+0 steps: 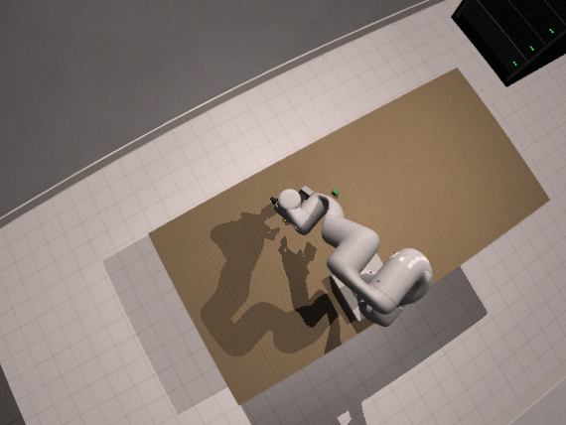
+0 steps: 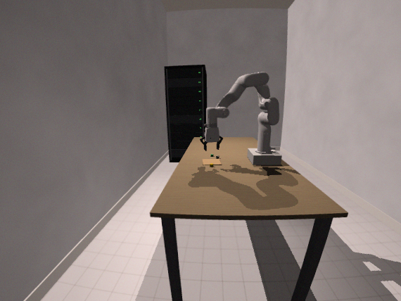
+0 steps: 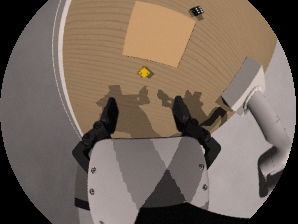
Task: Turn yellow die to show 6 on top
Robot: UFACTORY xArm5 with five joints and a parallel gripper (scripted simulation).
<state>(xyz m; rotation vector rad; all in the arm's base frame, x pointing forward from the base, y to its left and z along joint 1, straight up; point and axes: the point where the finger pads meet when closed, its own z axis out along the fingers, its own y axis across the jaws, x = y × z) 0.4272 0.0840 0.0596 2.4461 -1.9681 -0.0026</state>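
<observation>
Now: the yellow die 13 cm below my hand. The rest, counted from my hand: green die (4 cm behind, 26 cm to the right, 13 cm below); black die (8 cm behind, 20 cm to the right, 13 cm below); tan mat (1 cm behind, 10 cm to the right, 13 cm below).
</observation>
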